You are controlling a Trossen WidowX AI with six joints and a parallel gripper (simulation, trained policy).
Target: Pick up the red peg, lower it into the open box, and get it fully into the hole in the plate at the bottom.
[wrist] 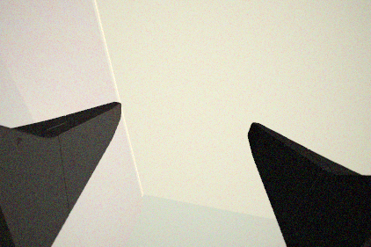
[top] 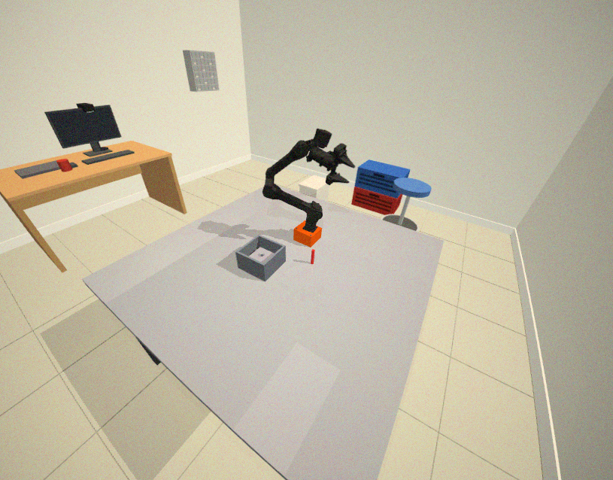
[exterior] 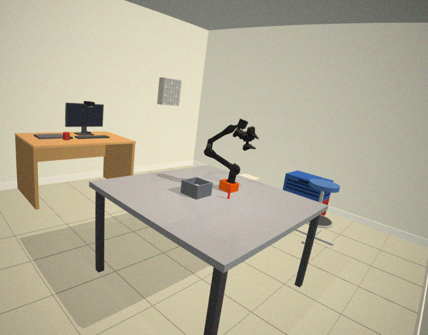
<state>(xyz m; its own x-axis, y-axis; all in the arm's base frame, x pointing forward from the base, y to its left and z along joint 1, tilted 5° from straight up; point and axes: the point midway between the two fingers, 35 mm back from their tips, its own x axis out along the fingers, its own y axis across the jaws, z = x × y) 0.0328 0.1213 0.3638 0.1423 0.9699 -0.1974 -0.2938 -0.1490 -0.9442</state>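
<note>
Now: the red peg 37 cm below my gripper tip, 15 cm ahead of it and 9 cm to the right of it. From my gripper tip the other things lie so: plate (37 cm below, 29 cm to the right, 27 cm ahead); then grey box (39 cm below, 29 cm to the right, 27 cm ahead).
</note>
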